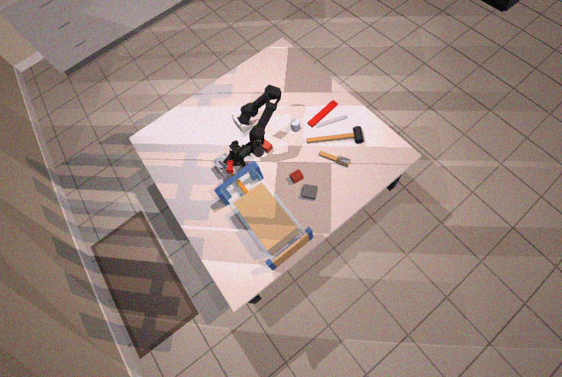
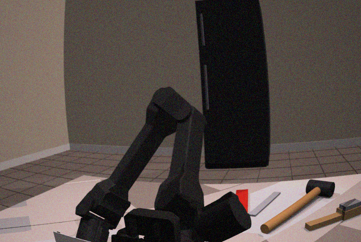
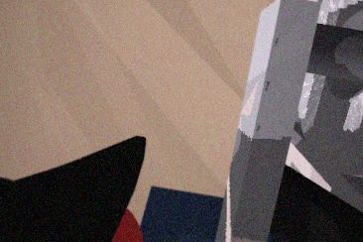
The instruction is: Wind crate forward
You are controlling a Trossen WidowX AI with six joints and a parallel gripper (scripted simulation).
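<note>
My gripper tip is 10 mm to the right of the winch handle, 10 mm short of it and 10 mm above it. The rest, counted from my gripper tip: clear-panelled cubby (350 mm ahead, 60 mm to the left, 20 mm below); then grey hand winch (100 mm below, 60 mm behind, 10 mm to the right); then red knob (50 mm ahead, 20 mm to the left, 20 mm above).
</note>
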